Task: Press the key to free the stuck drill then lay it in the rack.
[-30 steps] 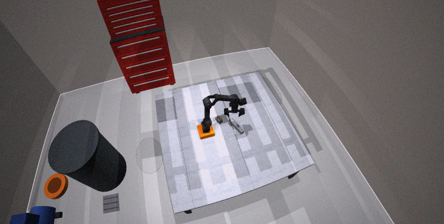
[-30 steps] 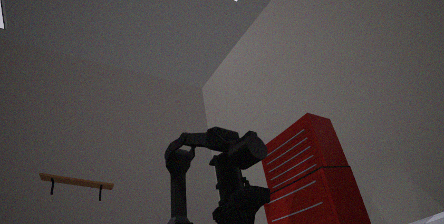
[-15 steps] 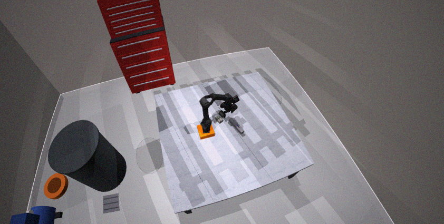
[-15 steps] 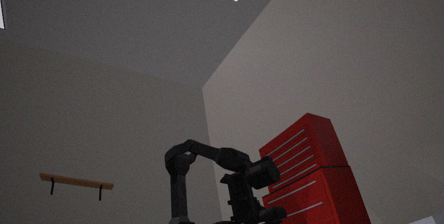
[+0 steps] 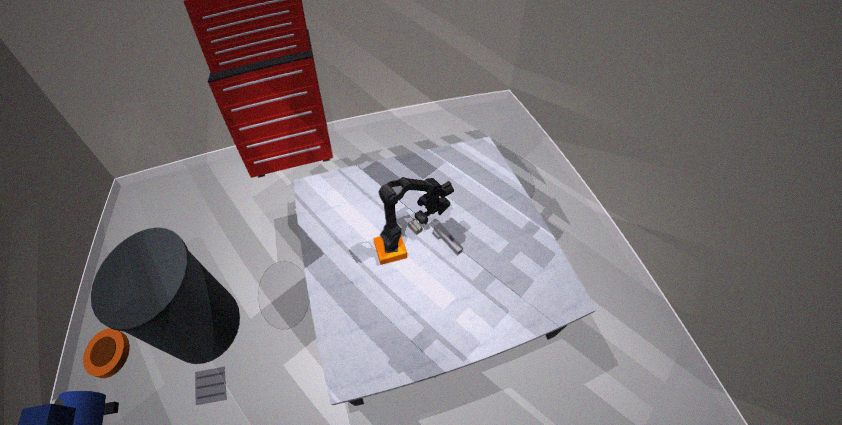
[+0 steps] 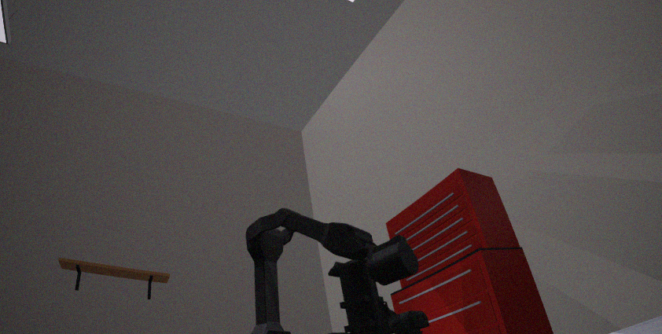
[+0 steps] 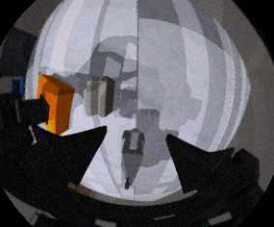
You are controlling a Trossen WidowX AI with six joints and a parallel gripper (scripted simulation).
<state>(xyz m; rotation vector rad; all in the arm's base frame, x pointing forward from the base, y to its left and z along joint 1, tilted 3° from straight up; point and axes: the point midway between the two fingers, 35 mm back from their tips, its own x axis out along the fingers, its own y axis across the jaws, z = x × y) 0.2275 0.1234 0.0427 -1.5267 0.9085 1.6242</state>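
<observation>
My gripper tip is 6 cm to the left of the drill, 3 cm short of it and 2 cm above it. From my gripper tip the other things lie so: long grey fixture: 11 cm to the right, 6 cm ahead, 3 cm below; holder block: 9 cm behind, 4 cm below; dark key: 13 cm to the right, 7 cm ahead, 1 cm below.
</observation>
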